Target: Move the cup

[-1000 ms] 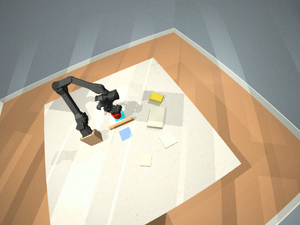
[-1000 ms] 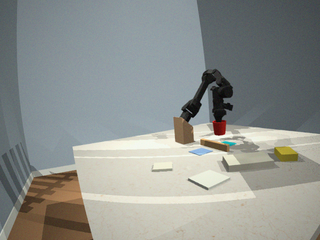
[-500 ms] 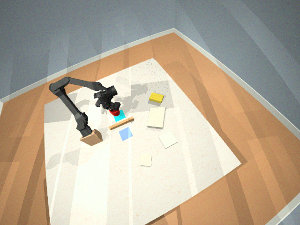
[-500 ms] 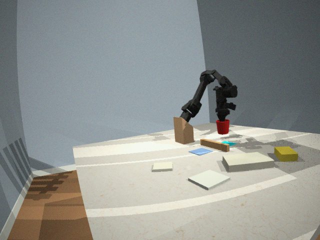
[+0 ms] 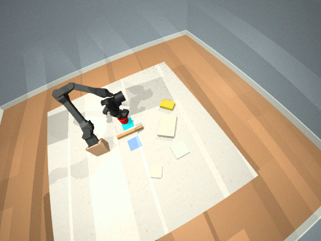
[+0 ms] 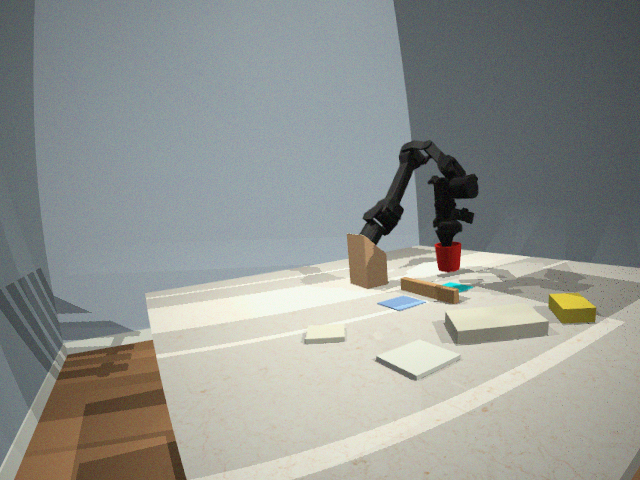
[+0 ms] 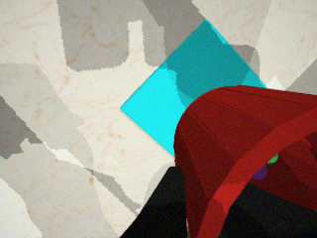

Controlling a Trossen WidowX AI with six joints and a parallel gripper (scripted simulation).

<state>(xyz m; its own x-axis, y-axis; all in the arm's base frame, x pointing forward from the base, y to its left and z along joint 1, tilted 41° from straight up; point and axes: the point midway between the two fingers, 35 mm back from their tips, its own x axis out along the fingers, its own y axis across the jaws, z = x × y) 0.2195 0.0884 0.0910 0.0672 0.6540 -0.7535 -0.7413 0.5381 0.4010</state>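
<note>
Now: the cyan pad 10 cm below my gripper tip, 2 cm to the right of it and 2 cm ahead of it. The rest, counted from my gripper tip: red cup (2 cm to the right, 2 cm ahead); then wooden bar (11 cm to the right, 8 cm below, 2 cm ahead); then light blue pad (20 cm to the right, 10 cm below, 1 cm ahead).
</note>
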